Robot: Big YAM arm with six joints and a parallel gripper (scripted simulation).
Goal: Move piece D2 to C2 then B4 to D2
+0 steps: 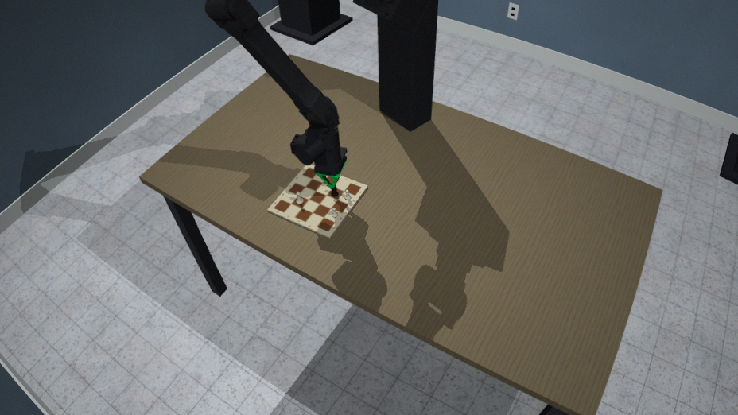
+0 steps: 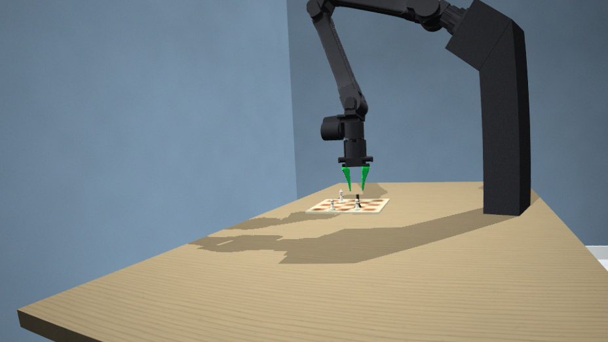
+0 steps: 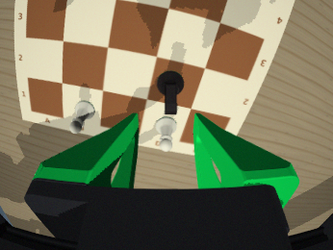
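Right now my hand is 4 cm above the black piece. Also, from my hand: chessboard (4 cm ahead, 3 cm to the right, 6 cm below); white pawn (8 cm ahead, 7 cm to the right, 4 cm below).
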